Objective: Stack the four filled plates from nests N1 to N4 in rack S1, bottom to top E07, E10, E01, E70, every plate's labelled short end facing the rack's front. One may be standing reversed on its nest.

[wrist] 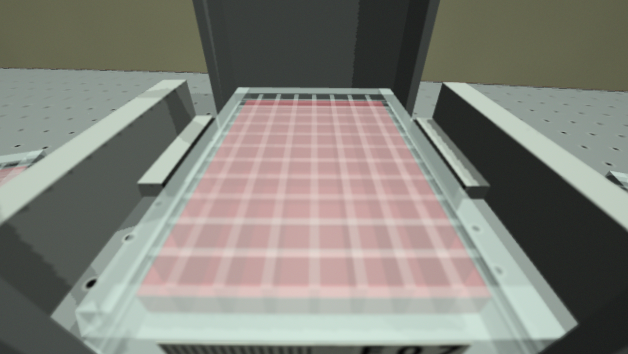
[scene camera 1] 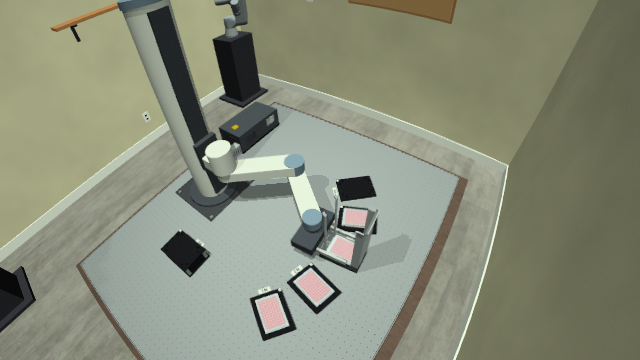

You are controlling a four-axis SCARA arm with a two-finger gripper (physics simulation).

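Where they show: gripper, between the fingertips: [wrist: 314, 105] [scene camera 1: 352, 251]; arm's base, origin of its link: [scene camera 1: 214, 187].
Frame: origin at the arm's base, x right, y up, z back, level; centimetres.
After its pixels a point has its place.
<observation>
A clear plate with pink wells, E07 [scene camera 1: 342, 248] @[x -4.2, y 6.5, z -70.2 cm] [wrist: 314, 200] @[x -4.3, y 6.9, z -68.8 cm], is low inside rack S1 [scene camera 1: 361, 254] @[x -1.3, y 15.8, z -78.9 cm] [wrist: 300, 45] @[x -6.0, y 9.0, z -78.0 cm]. It looks level. Its label is at the near end in the wrist view, partly cut off, away from the rack's tall grey panel. My gripper [scene camera 1: 344, 245] @[x -4.8, y 7.4, z -74.0 cm] [wrist: 314, 105] @[x -4.8, y 7.4, z -74.0 cm] is shut on this plate by its long sides. Whether the plate touches the rack base is hidden. Three other filled plates lie on black nests: one [scene camera 1: 356, 217] @[x -21.1, y 3.7, z -66.8 cm] behind the rack, one [scene camera 1: 314, 286] @[x 13.1, y 3.8, z -69.5 cm] in front of it, one [scene camera 1: 272, 311] @[x 29.1, y 3.5, z -62.9 cm] further front left. Their codes are unreadable.
A black nest without a plate [scene camera 1: 356, 188] @[x -35.7, y 2.5, z -58.6 cm] lies beyond the rack. A black block-like stand [scene camera 1: 185, 252] @[x 33.2, y 7.3, z -21.7 cm] is at the left. Thin rack posts rise near the gripper body. A dark box [scene camera 1: 250, 125] @[x -35.4, y 12.8, z 5.4 cm] stands behind the arm's column [scene camera 1: 172, 100] @[x 4.9, y 54.8, z -5.7 cm].
</observation>
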